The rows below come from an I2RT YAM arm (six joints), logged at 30 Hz.
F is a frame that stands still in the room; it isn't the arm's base.
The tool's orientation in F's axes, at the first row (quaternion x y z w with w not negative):
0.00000 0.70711 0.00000 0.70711
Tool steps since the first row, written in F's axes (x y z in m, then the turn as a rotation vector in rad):
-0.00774 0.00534 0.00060 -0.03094 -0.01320 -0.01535
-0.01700 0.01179 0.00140 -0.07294 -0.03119 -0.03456
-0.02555 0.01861 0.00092 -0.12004 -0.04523 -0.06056
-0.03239 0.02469 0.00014 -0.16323 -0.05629 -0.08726
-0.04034 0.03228 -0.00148 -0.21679 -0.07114 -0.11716
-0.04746 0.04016 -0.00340 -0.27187 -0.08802 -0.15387
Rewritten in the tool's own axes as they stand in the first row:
-0.00060 0.00534 -0.00774 0.01535 -0.01320 -0.03094
-0.00140 0.01179 -0.01700 0.03456 -0.03119 -0.07294
-0.00092 0.01861 -0.02555 0.06056 -0.04523 -0.12004
-0.00014 0.02469 -0.03239 0.08726 -0.05629 -0.16323
0.00148 0.03228 -0.04034 0.11716 -0.07114 -0.21679
0.00340 0.04016 -0.04746 0.15387 -0.08802 -0.27187

